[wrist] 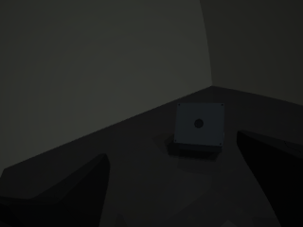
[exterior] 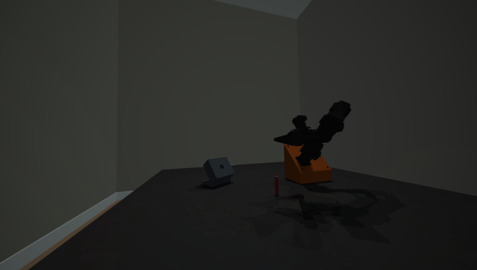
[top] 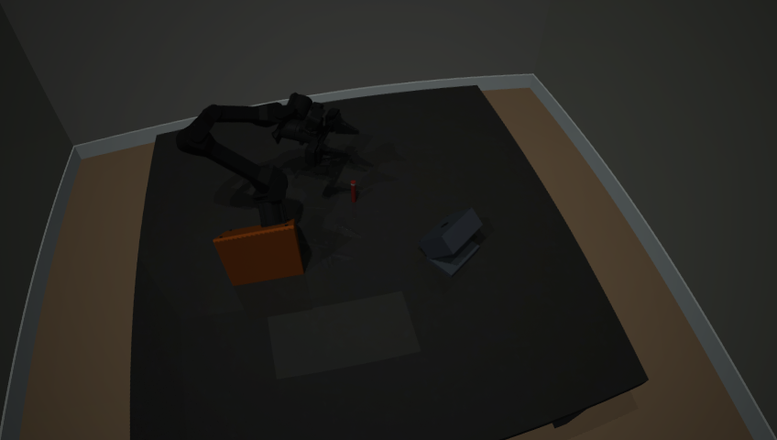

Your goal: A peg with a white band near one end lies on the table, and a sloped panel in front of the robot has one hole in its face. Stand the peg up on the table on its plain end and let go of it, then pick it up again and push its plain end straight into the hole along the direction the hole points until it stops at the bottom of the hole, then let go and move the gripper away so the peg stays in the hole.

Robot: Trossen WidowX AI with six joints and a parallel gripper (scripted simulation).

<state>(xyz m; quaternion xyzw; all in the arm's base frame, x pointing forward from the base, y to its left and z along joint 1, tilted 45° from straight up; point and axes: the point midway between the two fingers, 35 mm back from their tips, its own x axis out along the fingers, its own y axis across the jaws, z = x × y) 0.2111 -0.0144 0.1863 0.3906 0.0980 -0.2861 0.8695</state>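
Right now my gripper tip is 170 mm above the red peg. Round my gripper tip: sloped panel 180 mm ahead, 250 mm to the right, 150 mm below.
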